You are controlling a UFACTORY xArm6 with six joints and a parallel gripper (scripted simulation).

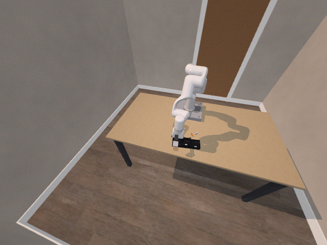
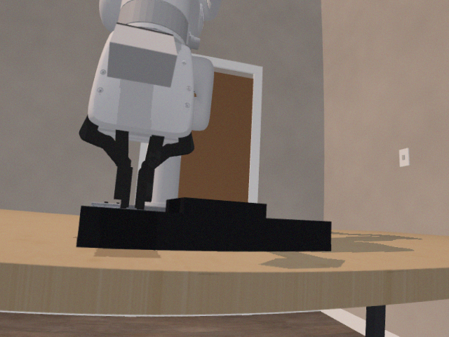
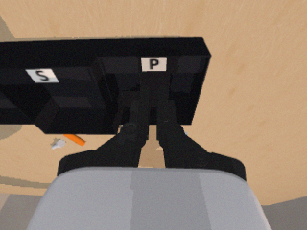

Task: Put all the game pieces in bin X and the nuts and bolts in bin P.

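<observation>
My hand is 80 mm to the right of the black bin and 30 mm above it. Also, from my hand: orange battery: 110 mm behind, 150 mm to the left, 50 mm below; then white domino: 130 mm behind, 30 mm to the right, 50 mm below; then yellow nut: 70 mm behind, 130 mm to the left, 50 mm below.
</observation>
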